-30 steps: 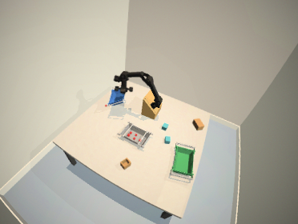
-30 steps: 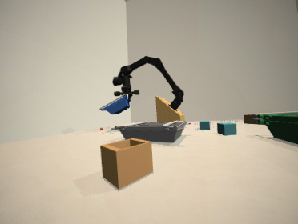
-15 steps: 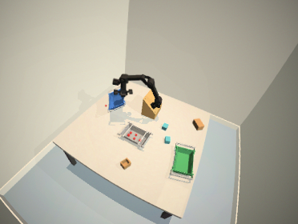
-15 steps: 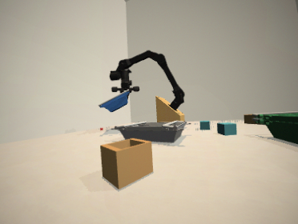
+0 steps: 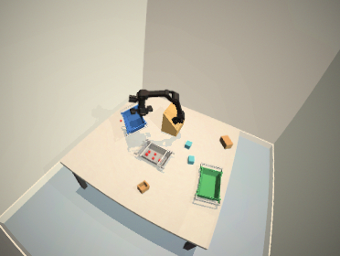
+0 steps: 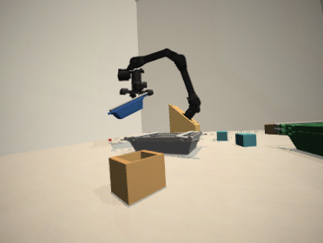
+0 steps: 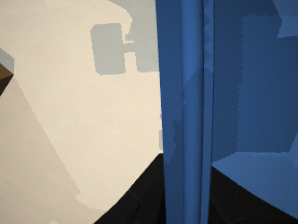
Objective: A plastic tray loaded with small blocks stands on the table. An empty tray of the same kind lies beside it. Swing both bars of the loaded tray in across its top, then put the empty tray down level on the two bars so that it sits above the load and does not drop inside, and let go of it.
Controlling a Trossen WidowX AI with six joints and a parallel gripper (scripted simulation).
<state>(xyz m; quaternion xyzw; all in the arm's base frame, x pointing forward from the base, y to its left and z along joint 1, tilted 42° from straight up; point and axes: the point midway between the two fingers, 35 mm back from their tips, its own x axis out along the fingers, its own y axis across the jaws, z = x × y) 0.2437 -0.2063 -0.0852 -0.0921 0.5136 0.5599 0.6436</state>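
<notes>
Right now my gripper tip is 60 mm short of the blue tray and 40 mm to the left of it. The rest, counted from my gripper tip: brown block (410 mm behind, 720 mm to the left, 180 mm below); then small brown box (420 mm ahead, 360 mm to the left, 190 mm below).
</notes>
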